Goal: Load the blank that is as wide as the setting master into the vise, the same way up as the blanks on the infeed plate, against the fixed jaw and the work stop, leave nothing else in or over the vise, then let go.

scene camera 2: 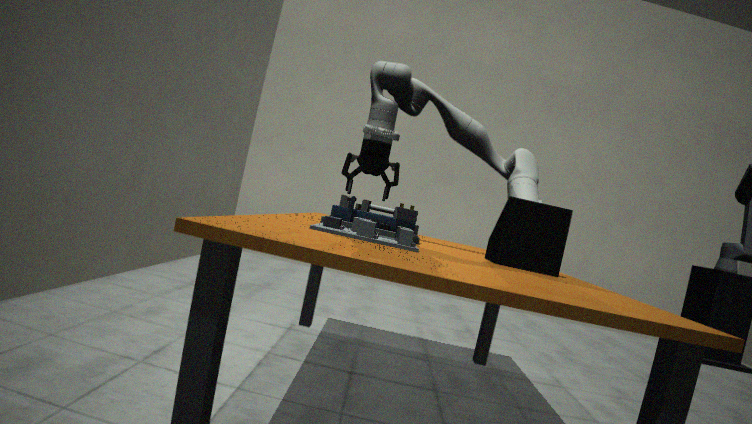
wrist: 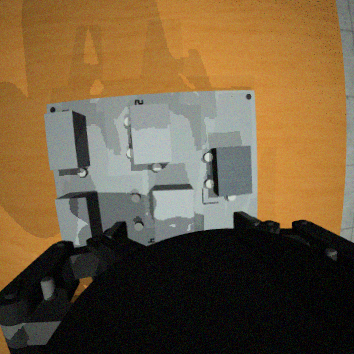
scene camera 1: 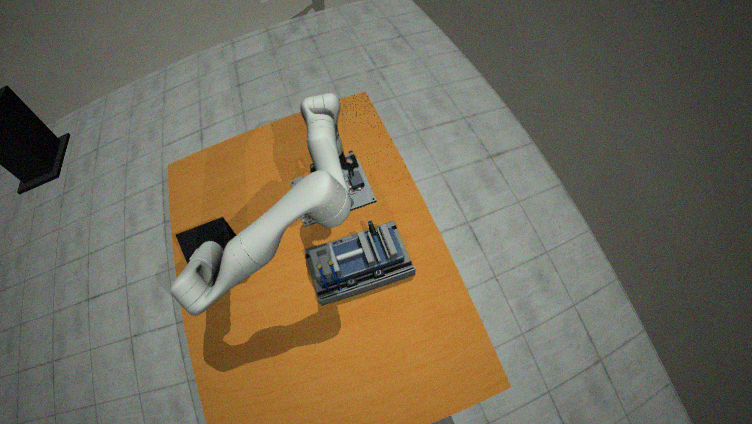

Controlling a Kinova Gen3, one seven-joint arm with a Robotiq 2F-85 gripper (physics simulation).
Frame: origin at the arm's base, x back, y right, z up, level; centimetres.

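Seen in the pictures: gripper, fingertip midpoint: (scene camera 2: pixel 366 197) (wrist: pixel 180 228); arm's base at its link origin: (scene camera 2: pixel 525 227) (scene camera 1: pixel 211 254).
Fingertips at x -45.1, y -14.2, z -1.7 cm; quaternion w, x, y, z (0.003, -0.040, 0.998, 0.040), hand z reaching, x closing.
Offsets run from my fingertips to a thing's top centre. "pt": to the spot under its first point.
My gripper (scene camera 2: pixel 367 195) (wrist: pixel 180 228) is open and empty, above the infeed plate (scene camera 1: pixel 368 199) (wrist: pixel 235 107). The plate carries light grey blanks: one at the upper left (wrist: pixel 60 140), one at the upper middle (wrist: pixel 150 132), one at the lower left (wrist: pixel 67 220) and one at the lower middle (wrist: pixel 172 204). A darker grey block {dx -6.4, dy -4.0, dz -6.7 cm} (wrist: pixel 234 170) (scene camera 1: pixel 357 180), possibly the setting master, sits at the right beside round pins. The vise {dx +0.6, dy +24.9, dz -0.1 cm} (scene camera 1: pixel 344 271) stands beside the plate; no blank can be made out between its jaws. The lower blanks are partly hidden by the gripper in the wrist view.
A white rod {dx +2.5, dy +24.5, dz -1.3 cm} (scene camera 1: pixel 349 254) and upright grey jaws (scene camera 1: pixel 367 248) are on the vise, with a black upright piece {pt dx -5.8, dy +19.1, dz -0.4 cm} (scene camera 1: pixel 371 228) near them. Blue parts with yellow tips {pt dx +8.4, dy +27.0, dz +1.0 cm} (scene camera 1: pixel 330 263) stand at its left end. The black robot base (scene camera 1: pixel 205 235) (scene camera 2: pixel 529 237) is at the table's side.
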